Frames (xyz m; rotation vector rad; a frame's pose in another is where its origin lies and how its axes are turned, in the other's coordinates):
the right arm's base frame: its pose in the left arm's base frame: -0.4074 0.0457 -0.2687 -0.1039 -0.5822 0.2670
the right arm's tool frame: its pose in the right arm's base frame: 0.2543 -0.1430 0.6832 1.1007 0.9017 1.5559
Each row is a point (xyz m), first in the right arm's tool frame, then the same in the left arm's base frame.
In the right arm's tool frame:
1: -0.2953 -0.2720 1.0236
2: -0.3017 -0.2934 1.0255
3: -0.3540 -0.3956 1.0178
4: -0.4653 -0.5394 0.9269
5: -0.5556 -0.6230 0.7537
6: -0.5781 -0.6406 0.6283
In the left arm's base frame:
1: 0.3569 0.1090 1.0666
2: 0.3757 0.1099 1.0543
3: 0.4643 0.0895 0.9839
4: 0.5580 0.0026 0.8258
5: 0.5530 -0.1071 0.6439
6: 0.5015 -0.1599 0.5385

